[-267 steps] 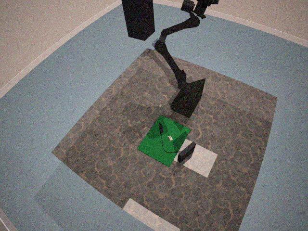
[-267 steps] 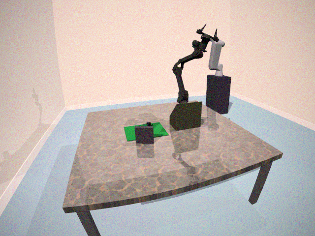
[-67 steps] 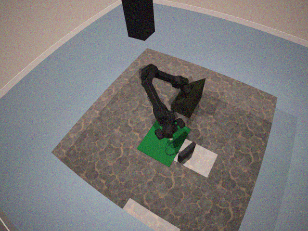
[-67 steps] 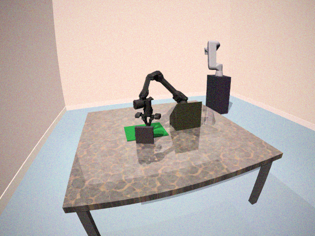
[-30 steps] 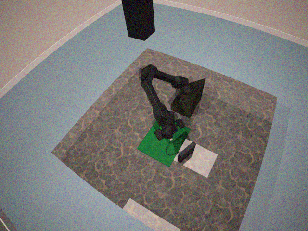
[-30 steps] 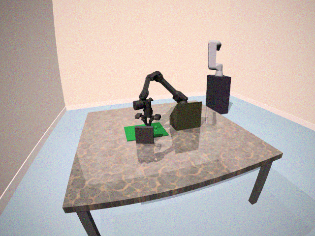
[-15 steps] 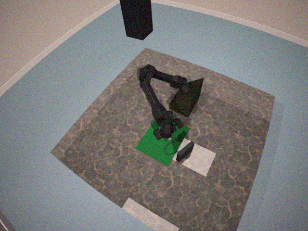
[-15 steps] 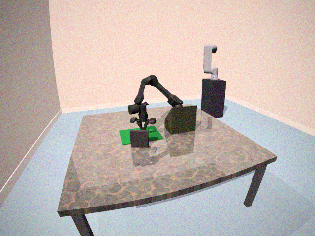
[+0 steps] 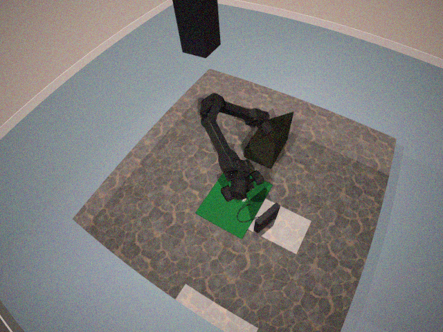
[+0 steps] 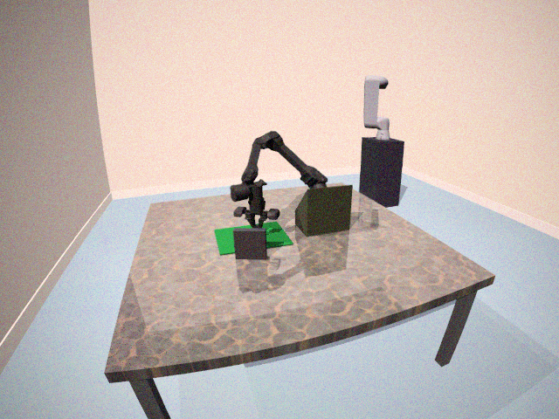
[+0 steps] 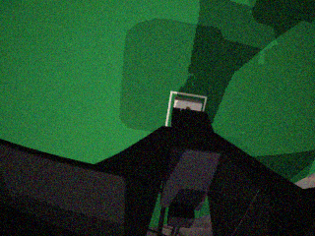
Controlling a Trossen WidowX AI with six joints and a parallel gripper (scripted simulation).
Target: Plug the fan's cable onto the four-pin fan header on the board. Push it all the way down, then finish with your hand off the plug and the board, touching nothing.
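Now: the white four-pin header 3 cm below my gripper tip. Also, from my gripper tip: black plug (1 cm above); fan (6 cm ahead, 14 cm to the left, 2 cm above); green board (2 cm ahead, 3 cm to the right, 5 cm below).
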